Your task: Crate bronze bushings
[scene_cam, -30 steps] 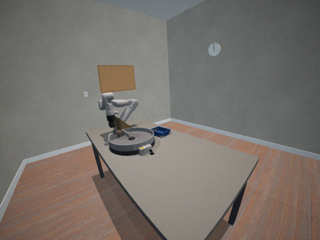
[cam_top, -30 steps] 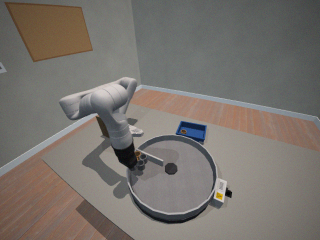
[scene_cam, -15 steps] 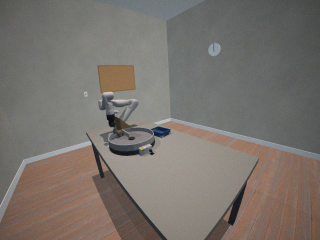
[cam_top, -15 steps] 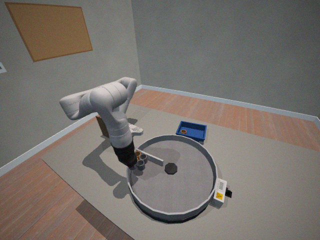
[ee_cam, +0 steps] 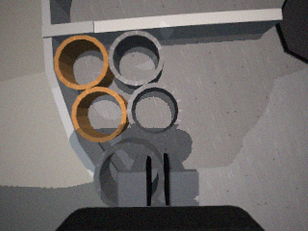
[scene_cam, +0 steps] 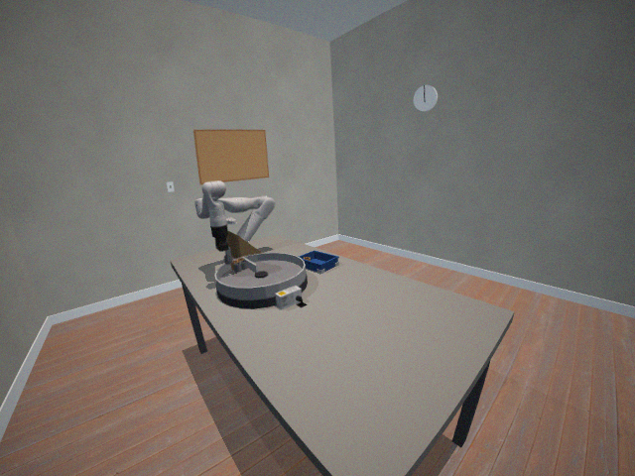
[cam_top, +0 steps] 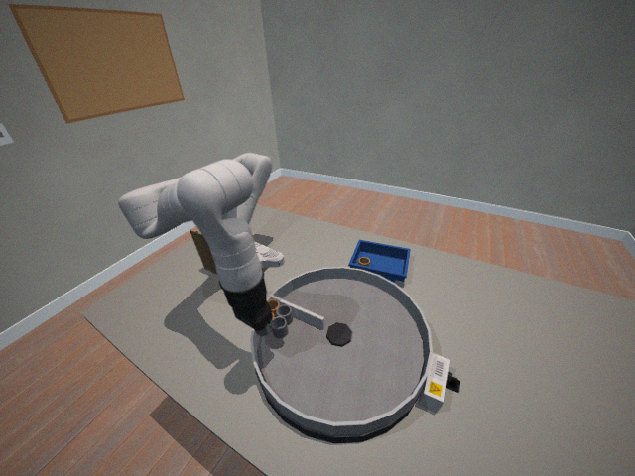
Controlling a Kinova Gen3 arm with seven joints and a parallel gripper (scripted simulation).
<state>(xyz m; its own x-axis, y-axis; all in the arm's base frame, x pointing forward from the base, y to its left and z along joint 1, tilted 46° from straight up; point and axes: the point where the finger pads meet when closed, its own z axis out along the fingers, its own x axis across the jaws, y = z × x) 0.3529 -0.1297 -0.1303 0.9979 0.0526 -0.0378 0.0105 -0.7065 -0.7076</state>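
The round grey turning table lies 13 cm ahead of my hand, 11 cm to the left of it and 8 cm below it. From my hand the other things lie so: blue crate: 45 cm to the left, 11 cm below, 10 cm ahead.
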